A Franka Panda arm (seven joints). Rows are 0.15 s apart.
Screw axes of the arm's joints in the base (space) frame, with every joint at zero. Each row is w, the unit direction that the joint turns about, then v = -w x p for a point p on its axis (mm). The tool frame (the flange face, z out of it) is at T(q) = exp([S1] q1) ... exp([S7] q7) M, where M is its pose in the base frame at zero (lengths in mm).
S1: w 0 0 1 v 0.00 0.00 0.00
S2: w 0 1 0 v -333.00 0.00 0.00
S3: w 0 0 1 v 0.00 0.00 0.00
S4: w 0 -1 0 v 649.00 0.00 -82.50
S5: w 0 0 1 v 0.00 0.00 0.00
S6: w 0 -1 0 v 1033.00 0.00 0.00
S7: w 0 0 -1 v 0.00 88.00 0.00
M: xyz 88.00 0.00 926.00 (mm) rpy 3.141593 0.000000 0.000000 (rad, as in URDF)
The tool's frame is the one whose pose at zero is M.
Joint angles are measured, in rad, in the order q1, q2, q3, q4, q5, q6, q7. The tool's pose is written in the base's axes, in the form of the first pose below.
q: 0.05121, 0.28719, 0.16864, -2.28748, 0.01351, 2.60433, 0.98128
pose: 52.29 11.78 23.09 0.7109 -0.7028 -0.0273 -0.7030 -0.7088 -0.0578
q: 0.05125, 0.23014, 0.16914, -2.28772, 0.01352, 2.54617, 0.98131
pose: 52.19 11.74 25.56 0.7133 -0.7006 -0.0213 -0.7006 -0.7117 -0.0515
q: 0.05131, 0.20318, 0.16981, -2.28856, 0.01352, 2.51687, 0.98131
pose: 52.04 11.73 26.68 0.7146 -0.6992 -0.0199 -0.6993 -0.7134 -0.0464
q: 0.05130, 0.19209, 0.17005, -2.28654, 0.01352, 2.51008, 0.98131
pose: 52.11 11.75 27.28 0.7151 -0.6989 -0.0150 -0.6986 -0.7137 -0.0506
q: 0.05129, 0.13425, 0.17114, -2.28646, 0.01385, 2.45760, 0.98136
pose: 51.84 11.72 29.85 0.7170 -0.6971 -0.0052 -0.6964 -0.7159 -0.0498
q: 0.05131, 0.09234, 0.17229, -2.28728, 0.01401, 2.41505, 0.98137
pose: 51.47 11.70 31.61 0.7186 -0.6955 -0.0009 -0.6948 -0.7178 -0.0446
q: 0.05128, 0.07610, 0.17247, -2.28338, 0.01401, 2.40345, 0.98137
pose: 51.49 11.71 32.51 0.7188 -0.6952 0.0059 -0.6941 -0.7181 -0.0501
